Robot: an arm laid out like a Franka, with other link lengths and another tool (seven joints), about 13 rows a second.
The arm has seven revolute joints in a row. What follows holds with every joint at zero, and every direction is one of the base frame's.
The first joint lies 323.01 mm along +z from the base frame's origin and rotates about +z.
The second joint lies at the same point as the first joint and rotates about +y.
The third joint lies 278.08 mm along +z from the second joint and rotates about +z.
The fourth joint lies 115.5 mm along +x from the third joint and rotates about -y.
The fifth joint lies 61.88 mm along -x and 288 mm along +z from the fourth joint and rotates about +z.
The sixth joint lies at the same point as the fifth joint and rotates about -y.
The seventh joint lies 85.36 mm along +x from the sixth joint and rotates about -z.
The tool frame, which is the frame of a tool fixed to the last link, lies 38 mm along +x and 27 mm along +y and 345.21 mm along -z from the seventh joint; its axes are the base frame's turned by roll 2.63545, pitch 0 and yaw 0.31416 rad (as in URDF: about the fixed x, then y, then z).
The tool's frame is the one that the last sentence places.
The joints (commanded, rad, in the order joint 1, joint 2, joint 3, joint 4, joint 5, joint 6, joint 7), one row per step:
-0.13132, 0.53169, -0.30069, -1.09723, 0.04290, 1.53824, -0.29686
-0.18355, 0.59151, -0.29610, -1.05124, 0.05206, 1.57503, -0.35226
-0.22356, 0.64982, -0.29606, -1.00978, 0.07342, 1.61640, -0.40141
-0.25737, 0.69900, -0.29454, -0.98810, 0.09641, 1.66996, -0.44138
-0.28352, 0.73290, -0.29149, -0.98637, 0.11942, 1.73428, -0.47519
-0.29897, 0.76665, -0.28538, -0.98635, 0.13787, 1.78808, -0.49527
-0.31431, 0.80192, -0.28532, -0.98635, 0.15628, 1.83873, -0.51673
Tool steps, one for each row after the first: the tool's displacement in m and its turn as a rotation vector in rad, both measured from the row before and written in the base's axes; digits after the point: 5 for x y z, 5 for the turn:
0.00762, -0.02955, -0.01629, -0.00734, -0.01589, 0.01745
0.00962, -0.02231, -0.01689, -0.00081, -0.02214, 0.01910
0.00956, -0.01890, -0.01786, 0.00058, -0.02612, 0.01451
0.01056, -0.01506, -0.01457, -0.00029, -0.03386, 0.01303
0.00933, -0.00710, -0.01656, 0.00239, -0.02299, 0.01007
0.00564, -0.01017, -0.01762, -0.00036, -0.01751, 0.00567

